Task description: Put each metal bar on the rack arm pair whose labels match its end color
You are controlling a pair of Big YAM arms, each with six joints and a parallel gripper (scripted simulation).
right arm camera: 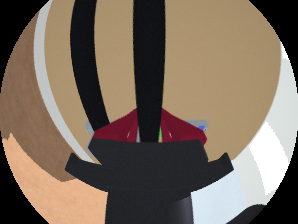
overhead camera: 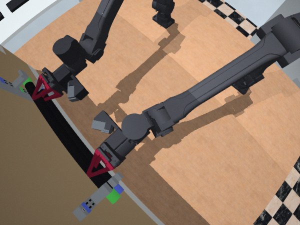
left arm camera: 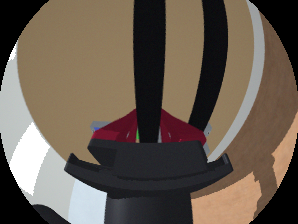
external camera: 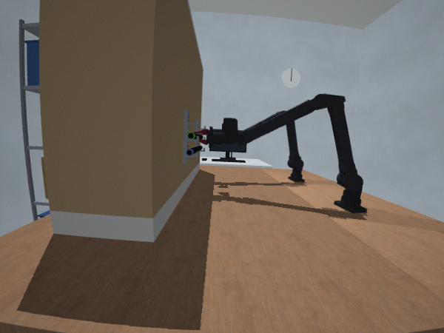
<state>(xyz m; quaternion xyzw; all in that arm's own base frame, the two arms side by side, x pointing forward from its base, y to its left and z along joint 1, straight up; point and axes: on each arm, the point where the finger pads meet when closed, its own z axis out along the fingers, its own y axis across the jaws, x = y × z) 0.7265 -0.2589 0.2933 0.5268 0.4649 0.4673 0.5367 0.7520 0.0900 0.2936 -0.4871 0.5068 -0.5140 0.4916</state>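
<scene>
Now: left hand 150 mm to the left of the green-ended bar. Round my left hand: brown wall (190 mm ahead, 140 mm to the right, 160 mm above); blue-ended bar (150 mm to the right, 80 mm below).
</scene>
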